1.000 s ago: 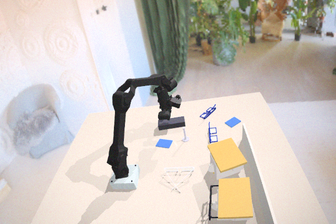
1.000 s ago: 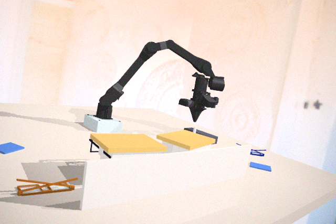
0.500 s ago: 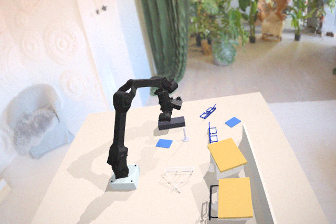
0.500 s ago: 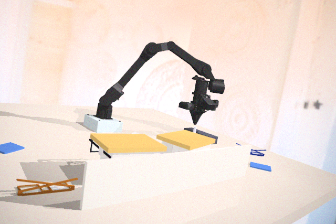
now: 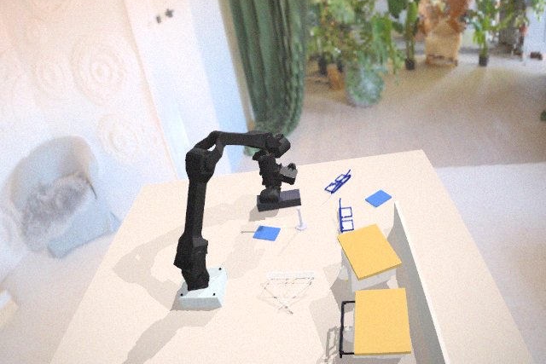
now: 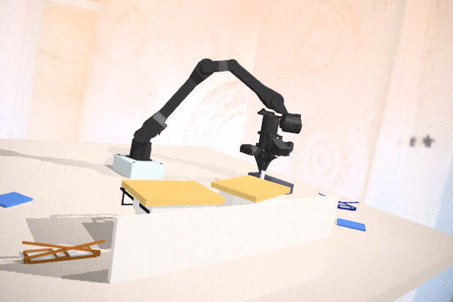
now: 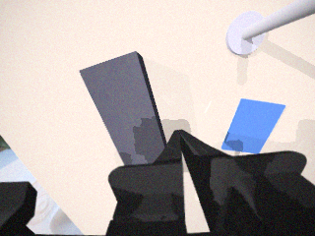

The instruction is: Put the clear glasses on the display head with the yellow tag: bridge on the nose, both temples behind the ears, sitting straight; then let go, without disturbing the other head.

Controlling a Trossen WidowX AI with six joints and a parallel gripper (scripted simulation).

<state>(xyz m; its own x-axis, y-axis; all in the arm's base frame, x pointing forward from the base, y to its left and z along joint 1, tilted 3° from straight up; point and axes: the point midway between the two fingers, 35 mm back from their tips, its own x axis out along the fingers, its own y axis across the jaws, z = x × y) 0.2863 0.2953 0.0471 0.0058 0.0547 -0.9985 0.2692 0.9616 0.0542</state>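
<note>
My gripper tip is 10 mm short of the dark case, 50 mm to the right of it and 30 mm above it. Round my gripper tip: white upright panel 290 mm ahead, 520 mm to the right, 10 mm above; then white peg stand 60 mm ahead, 100 mm to the right, 20 mm below.
</note>
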